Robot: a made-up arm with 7 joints. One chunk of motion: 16 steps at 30 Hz.
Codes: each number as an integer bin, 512 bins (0 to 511) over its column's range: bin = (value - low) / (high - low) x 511, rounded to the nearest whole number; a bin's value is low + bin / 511 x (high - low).
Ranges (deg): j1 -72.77..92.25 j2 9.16..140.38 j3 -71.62..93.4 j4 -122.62..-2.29 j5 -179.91..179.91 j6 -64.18..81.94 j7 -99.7..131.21
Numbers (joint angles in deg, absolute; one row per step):
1: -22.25 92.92 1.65 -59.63 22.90 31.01 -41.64
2: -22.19 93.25 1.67 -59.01 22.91 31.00 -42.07
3: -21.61 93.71 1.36 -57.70 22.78 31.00 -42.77
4: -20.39 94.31 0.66 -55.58 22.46 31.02 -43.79
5: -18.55 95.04 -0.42 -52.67 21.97 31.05 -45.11
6: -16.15 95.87 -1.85 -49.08 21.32 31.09 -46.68
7: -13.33 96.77 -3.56 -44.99 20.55 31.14 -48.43
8: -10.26 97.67 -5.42 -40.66 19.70 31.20 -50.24
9: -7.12 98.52 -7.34 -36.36 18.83 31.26 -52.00
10: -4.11 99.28 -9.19 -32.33 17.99 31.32 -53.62
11: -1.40 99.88 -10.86 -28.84 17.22 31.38 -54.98
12: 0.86 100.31 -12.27 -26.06 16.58 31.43 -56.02
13: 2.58 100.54 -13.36 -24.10 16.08 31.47 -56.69
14: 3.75 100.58 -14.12 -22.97 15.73 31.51 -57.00
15: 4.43 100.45 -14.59 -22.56 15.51 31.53 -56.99
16: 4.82 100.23 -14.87 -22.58 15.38 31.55 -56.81
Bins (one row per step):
1: 156 326 227 267 288 333 128
2: 157 327 227 270 288 333 128
3: 158 329 226 276 288 333 126
4: 162 332 224 285 287 333 124
5: 168 334 220 297 287 333 121
6: 175 338 216 312 286 333 117
7: 184 341 211 330 285 333 113
8: 194 345 205 348 283 334 109
9: 203 348 199 366 282 334 106
10: 213 351 193 383 281 334 102
11: 221 353 188 398 280 334 99
12: 228 355 184 410 279 334 97
13: 233 356 180 418 278 335 95
14: 237 356 178 423 278 335 94
15: 239 356 177 425 278 335 95
16: 240 355 176 425 277 335 95

